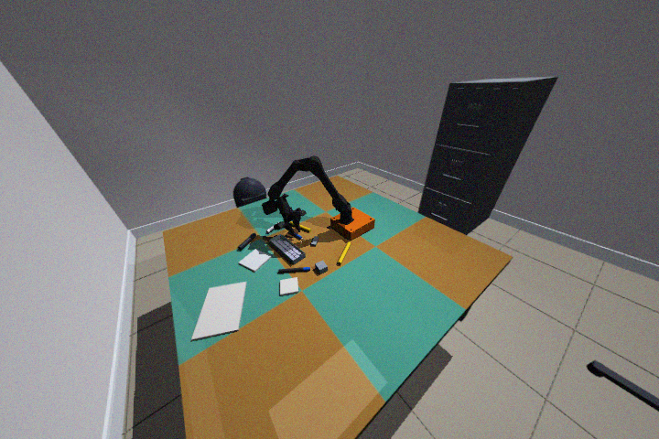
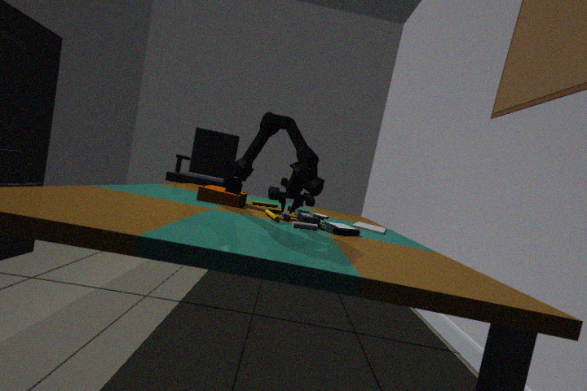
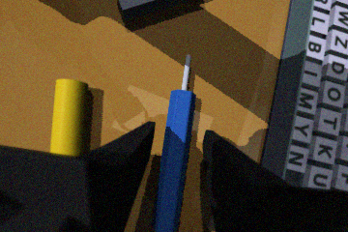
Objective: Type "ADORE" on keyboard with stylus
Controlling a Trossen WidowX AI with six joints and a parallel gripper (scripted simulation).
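Right now the blue stylus is 1 cm to the left of my gripper tip and 1 cm below it. From my gripper tip the other things lie so: white marker (17 cm to the right, 5 cm ahead, 1 cm below); dark marker (21 cm ahead, 16 cm to the right, 1 cm below); blue pen (20 cm to the left, 14 cm ahead, 1 cm below).
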